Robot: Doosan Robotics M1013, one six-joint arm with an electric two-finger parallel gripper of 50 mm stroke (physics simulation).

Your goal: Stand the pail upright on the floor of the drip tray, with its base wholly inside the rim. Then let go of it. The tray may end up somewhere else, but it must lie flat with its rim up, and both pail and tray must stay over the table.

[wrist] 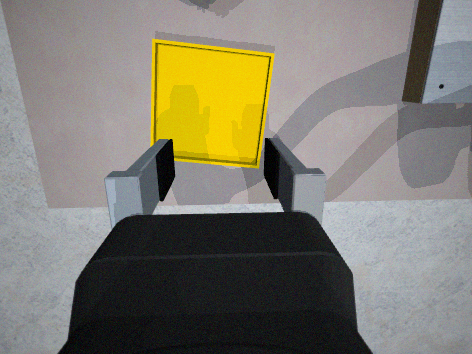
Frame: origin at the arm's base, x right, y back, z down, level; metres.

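Seen in the pictures: gripper, fingertip midpoint: (219, 157).
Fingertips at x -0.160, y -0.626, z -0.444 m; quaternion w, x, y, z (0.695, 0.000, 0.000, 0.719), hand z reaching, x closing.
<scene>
A point is followed by its place in that frame.
The yellow square drip tray (154, 95) @(x -0.147, y -0.764, z 0.033 m) lies flat on the table with its rim up, in the upper middle of the wrist view, turned slightly. My gripper (219, 157) @(x -0.160, y -0.626, z -0.444 m) is open and empty. Its fingers stand above the tray's near edge, one toward each near corner, and their shadows fall on the tray floor. The left finger hides part of the tray's near left corner. The pail does not show in the wrist view; a dark, ragged shadow lies at the top edge.
The pinkish-grey table top (90, 125) @(x -0.207, y -0.917, z 0.058 m) ends at a left edge and at a near edge just beyond the gripper body, with pale speckled floor past both. A silver-topped block (457, 50) @(x -0.083, y -0.168, z -0.011 m) with a dark brown side stands at the upper right. Arm shadows cross the table on the right.
</scene>
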